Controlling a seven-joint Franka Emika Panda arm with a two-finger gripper.
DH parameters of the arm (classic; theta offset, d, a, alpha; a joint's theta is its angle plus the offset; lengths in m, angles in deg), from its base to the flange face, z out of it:
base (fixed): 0 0 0 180
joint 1: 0 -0.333 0 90
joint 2: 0 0 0 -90
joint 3: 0 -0.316 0.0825 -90
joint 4: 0 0 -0.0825 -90
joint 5: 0 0.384 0 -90
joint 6: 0 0 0.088 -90
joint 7: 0 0.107 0 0
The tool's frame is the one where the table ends.
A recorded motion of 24 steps. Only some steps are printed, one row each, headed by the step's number.
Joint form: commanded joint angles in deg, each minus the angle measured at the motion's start. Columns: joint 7, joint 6, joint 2, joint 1, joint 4, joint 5, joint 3.
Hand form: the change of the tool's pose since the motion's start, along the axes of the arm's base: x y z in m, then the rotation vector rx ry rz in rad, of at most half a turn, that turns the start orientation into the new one. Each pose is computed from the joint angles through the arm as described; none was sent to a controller.
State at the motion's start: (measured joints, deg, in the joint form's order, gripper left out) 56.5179 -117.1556 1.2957 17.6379 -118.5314 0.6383 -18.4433
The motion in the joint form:
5: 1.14 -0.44 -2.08 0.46 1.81 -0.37 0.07
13: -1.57 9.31 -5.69 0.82 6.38 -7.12 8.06
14: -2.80 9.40 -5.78 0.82 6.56 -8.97 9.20
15: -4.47 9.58 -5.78 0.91 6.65 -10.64 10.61
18: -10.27 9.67 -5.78 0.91 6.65 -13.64 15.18
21: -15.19 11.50 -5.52 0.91 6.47 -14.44 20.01
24: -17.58 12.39 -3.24 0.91 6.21 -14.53 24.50
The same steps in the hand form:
5: 0.0041 -0.0043 0.0343 -0.0167 -0.0737 -0.0262
13: -0.0153 -0.0894 0.0916 -0.1395 -0.0352 -0.0852
14: -0.0174 -0.1025 0.0942 -0.1689 -0.0331 -0.0734
15: -0.0206 -0.1188 0.0952 -0.1938 -0.0244 -0.0612
18: -0.0325 -0.1650 0.0961 -0.2329 0.0014 -0.0228
21: -0.0514 -0.2095 0.0897 -0.2237 0.0592 -0.0192
24: -0.0654 -0.2500 0.0649 -0.1956 0.1271 -0.0518

